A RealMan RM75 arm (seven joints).
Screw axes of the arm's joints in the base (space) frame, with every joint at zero. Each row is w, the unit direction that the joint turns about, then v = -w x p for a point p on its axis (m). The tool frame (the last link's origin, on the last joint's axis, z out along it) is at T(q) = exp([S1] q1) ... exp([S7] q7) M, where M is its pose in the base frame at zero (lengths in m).
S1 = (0, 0, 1, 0, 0, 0)
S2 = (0, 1, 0, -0.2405, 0, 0)
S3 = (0, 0, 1, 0, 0, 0)
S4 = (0, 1, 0, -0.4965, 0, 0)
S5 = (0, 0, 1, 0, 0, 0)
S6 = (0, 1, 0, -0.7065, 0, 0)
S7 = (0, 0, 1, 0, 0, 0)
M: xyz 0 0 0.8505 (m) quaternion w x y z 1 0 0 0
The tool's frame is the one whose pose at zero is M.
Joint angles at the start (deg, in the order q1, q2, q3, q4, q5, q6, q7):
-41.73 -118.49 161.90 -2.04 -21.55 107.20 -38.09
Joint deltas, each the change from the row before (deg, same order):
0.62 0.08 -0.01 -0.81 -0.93 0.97 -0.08
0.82 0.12 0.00 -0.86 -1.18 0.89 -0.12
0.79 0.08 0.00 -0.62 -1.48 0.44 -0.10
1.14 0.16 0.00 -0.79 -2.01 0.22 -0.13
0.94 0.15 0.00 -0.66 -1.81 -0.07 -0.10
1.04 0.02 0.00 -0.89 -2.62 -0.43 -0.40
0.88 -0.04 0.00 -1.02 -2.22 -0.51 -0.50
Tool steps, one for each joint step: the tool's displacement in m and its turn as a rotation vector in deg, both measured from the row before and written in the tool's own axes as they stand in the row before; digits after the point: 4 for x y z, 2 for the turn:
0.0017 0.0000 -0.0059 1.05 0.57 0.22
0.0016 -0.0001 -0.0072 1.47 0.55 0.23
0.0012 -0.0009 -0.0061 1.81 0.58 0.28
0.0011 -0.0018 -0.0089 2.72 0.47 0.42
0.0008 -0.0024 -0.0076 2.51 0.25 0.45
0.0008 -0.0041 -0.0083 3.47 0.32 0.42
0.0004 -0.0042 -0.0076 3.11 -0.01 0.31

